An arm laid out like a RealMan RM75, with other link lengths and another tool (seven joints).
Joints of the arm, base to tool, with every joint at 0 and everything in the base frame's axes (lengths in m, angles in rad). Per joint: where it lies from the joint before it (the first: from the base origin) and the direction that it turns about. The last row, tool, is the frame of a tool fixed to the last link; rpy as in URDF.
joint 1: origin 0 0 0.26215 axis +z
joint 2: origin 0 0 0 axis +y
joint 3: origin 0 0 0.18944 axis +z
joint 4: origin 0 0 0 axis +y
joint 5: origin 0 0 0.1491 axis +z
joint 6: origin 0 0 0 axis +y
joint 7: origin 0 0 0.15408 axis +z
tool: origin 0 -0.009 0.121 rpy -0.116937 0 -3.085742
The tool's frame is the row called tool.
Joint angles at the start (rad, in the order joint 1, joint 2, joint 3, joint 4, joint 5, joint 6, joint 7):
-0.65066, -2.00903, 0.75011, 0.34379, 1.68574, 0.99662, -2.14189
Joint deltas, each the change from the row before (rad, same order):
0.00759, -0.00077, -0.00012, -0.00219, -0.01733, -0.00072, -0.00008
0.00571, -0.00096, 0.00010, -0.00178, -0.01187, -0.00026, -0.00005
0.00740, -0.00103, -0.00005, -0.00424, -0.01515, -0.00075, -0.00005
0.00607, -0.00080, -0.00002, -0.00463, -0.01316, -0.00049, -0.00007
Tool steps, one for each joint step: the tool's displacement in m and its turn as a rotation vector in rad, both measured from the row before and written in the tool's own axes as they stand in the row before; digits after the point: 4 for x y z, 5 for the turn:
-0.0016, 0.0014, -0.0012, 0.00113, -0.01060, -0.01844
-0.0008, 0.0010, -0.0009, 0.00072, -0.00669, -0.01331
-0.0006, 0.0018, -0.0011, -0.00008, -0.00791, -0.01856
-0.0004, 0.0015, -0.0009, 0.00000, -0.00632, -0.01653

